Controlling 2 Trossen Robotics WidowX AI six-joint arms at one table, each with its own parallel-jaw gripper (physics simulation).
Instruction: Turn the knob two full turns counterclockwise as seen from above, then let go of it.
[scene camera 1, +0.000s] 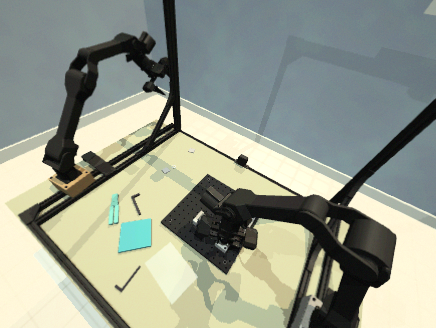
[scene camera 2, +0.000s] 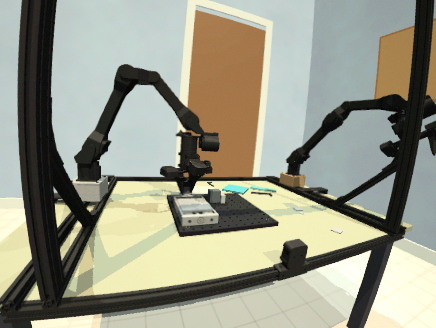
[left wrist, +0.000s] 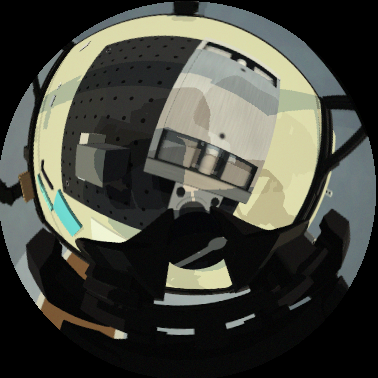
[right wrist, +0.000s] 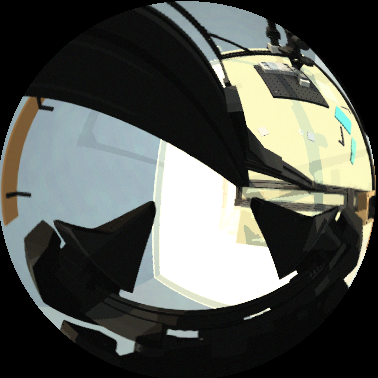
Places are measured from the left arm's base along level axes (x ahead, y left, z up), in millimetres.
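Where they show: left gripper, between the fingertips: (scene camera 2: 186, 193); right gripper, between the fingertips: (scene camera 1: 169, 87) (scene camera 2: 417, 160) (right wrist: 204, 204); left arm's base, origin of its link: (scene camera 1: 324, 327) (scene camera 2: 88, 179); right arm's base, origin of its link: (scene camera 1: 69, 175) (scene camera 2: 293, 174).
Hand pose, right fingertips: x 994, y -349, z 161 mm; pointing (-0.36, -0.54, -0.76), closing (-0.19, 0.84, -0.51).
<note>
Each offset is from my right fingertips to the centre of the thing. "spot": to the spot under its first point. Level surfaces: height alone.
The knob {dx -659, dy +341, dz -163 mm} (left wrist: 190, 237) is a round black disc with a grey pointer bar, at the end of a silver device {dx -648, dy +230, dz -214 mm} (left wrist: 220, 110) (scene camera 2: 192, 204) on a black perforated board {dz -229 mm} (left wrist: 117, 107) (scene camera 2: 245, 212) (scene camera 1: 182, 220). In the left wrist view the pointer's wide end is at the right and its thin end at lower left. My left gripper (left wrist: 191, 211) (scene camera 2: 186, 191) points down and is shut on the knob, one finger on each side. The arm and gripper hide the knob in scene camera 1. My right gripper (right wrist: 204, 204) is open and empty, raised high, away from the board.
A small grey block {spot: dx -562, dy +329, dz -185 mm} (left wrist: 90, 164) (scene camera 2: 214, 195) stands on the board beside the device. A teal square {spot: dx -406, dy +525, dz -232 mm} (scene camera 1: 135, 235), a teal tool {dx -254, dy +516, dz -236 mm} (scene camera 1: 114, 209), a black L-shaped key {dx -496, dy +611, dz -239 mm} (scene camera 1: 129, 279) and a white sheet {dx -582, dy +514, dz -239 mm} (scene camera 1: 171, 272) lie on the table. Black frame posts (scene camera 2: 34, 150) rise around it.
</note>
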